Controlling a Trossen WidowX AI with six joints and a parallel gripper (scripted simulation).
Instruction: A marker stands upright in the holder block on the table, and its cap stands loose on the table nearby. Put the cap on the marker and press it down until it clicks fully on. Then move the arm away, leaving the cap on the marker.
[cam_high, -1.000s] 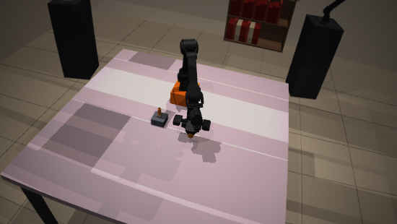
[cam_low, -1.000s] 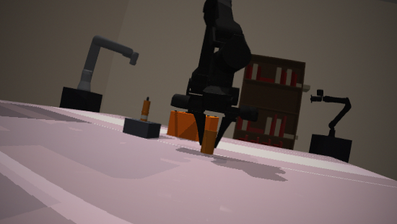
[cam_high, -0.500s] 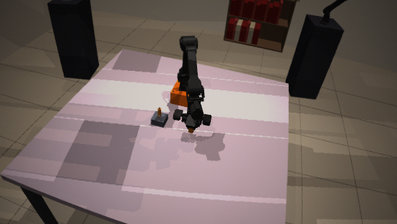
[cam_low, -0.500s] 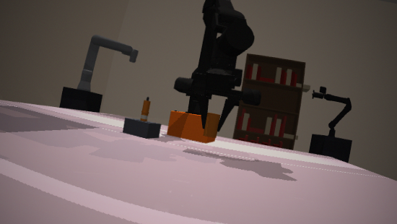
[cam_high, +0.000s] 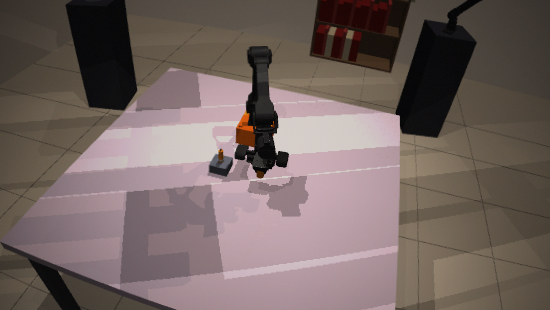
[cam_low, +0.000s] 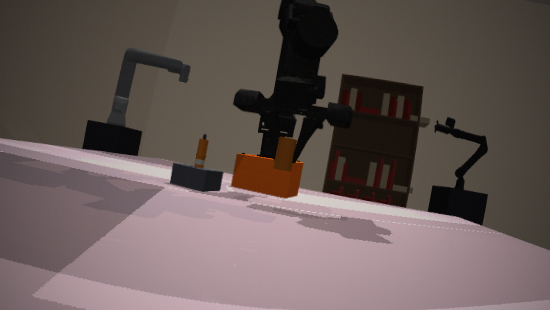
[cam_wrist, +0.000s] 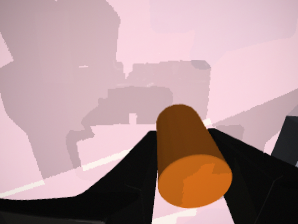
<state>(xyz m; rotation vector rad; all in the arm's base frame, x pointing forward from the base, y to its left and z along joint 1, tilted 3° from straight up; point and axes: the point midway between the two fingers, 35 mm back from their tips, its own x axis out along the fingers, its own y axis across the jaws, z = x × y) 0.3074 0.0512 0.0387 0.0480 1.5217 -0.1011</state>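
The holder block is 8 cm behind my gripper tip, 16 cm to the right of it and 6 cm below it. Round my gripper tip: orange cap (1 cm above).
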